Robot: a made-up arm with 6 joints. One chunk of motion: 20 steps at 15 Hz.
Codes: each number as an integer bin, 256 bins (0 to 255) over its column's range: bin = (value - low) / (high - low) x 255, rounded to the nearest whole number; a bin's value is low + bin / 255 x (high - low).
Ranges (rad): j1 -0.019..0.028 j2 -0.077..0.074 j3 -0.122..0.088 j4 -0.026..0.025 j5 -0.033..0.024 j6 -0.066..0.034
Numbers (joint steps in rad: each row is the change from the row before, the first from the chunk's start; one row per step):
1: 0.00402 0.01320 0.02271 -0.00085 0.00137 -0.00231
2: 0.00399 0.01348 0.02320 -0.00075 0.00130 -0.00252
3: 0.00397 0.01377 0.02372 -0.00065 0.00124 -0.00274
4: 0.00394 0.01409 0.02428 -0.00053 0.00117 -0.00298
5: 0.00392 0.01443 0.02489 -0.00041 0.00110 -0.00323
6: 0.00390 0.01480 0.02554 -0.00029 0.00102 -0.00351
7: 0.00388 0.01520 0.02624 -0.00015 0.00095 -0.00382
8: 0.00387 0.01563 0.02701 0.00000 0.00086 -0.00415
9: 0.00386 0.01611 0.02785 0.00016 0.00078 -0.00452
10: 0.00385 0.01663 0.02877 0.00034 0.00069 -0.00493
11: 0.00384 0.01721 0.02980 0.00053 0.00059 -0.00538
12: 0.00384 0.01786 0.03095 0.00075 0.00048 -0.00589
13: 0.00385 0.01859 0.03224 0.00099 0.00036 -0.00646
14: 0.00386 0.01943 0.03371 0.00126 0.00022 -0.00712
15: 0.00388 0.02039 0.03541 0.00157 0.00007 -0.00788
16: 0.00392 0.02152 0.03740 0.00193 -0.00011 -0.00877
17: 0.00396 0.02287 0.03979 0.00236 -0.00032 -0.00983
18: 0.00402 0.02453 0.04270 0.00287 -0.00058 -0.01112
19: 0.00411 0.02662 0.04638 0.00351 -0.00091 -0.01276
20: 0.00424 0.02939 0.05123 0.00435 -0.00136 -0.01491
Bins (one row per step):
1: 125 152 176 126 154 162
2: 125 153 176 126 153 162
3: 125 153 177 127 153 161
4: 124 154 178 127 153 161
5: 124 154 178 128 153 160
6: 124 155 179 129 152 159
7: 124 156 180 129 152 159
8: 124 156 181 130 151 158
9: 124 157 182 131 151 157
10: 124 158 183 132 151 156
11: 124 159 184 133 150 155
12: 124 160 186 134 150 153
13: 124 161 187 135 149 152
14: 124 163 189 136 149 150
15: 124 164 191 138 148 148
16: 124 166 194 140 147 146
17: 125 169 196 142 146 143
18: 125 171 200 144 145 140
19: 125 175 204 148 144 136
20: 126 180 210 152 142 130

